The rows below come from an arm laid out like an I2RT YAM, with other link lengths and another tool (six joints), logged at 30 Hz.
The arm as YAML. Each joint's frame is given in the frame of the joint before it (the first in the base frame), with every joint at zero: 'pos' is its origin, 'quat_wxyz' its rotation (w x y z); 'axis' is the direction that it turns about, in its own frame. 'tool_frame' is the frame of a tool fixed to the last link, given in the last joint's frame.
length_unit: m
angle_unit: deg
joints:
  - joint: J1
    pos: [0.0, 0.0, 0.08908]
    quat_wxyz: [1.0, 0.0, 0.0, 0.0]
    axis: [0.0, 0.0, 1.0]
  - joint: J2
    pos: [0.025, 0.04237, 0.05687]
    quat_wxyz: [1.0, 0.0, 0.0, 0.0]
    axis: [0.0, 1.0, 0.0]
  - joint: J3
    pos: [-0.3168, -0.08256, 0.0]
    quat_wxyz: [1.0, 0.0, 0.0, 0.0]
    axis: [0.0, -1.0, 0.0]
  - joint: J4
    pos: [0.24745, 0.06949, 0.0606]
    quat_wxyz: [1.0, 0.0, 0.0, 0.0]
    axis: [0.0, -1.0, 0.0]
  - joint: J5
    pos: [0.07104, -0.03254, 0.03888]
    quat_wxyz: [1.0, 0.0, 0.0, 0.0]
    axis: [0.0, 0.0, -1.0]
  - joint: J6
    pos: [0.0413, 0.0, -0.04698]
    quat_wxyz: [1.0, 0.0, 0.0, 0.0]
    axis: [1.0, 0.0, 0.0]
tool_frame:
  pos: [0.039, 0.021, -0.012]
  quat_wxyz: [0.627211, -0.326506, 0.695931, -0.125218]
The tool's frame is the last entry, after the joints.
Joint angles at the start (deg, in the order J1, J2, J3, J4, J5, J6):
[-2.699 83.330 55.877 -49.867 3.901 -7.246]
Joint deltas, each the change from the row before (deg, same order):
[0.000 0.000 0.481 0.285 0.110 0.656]
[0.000 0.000 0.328 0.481 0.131 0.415]
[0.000 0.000 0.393 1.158 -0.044 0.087]
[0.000 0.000 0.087 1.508 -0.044 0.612]
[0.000 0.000 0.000 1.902 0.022 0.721]
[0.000 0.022 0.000 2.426 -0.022 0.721]
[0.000 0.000 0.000 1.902 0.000 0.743]
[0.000 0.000 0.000 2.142 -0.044 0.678]
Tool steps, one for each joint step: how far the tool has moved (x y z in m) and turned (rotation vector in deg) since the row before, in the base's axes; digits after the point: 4 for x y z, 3 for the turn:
[0.0028 -0.0001 0.0023 0.003 -0.812 -0.662]
[0.0026 -0.0002 0.0016 -0.068 -0.836 -0.433]
[0.0046 -0.0001 0.0022 -0.008 -1.559 -0.072]
[0.0045 0.0000 0.0011 0.139 -1.647 -0.572]
[0.0053 -0.0001 0.0010 0.113 -1.961 -0.690]
[0.0067 -0.0001 0.0014 0.157 -2.465 -0.666]
[0.0052 -0.0001 0.0014 0.193 -1.966 -0.684]
[0.0057 -0.0001 0.0018 0.219 -2.202 -0.596]

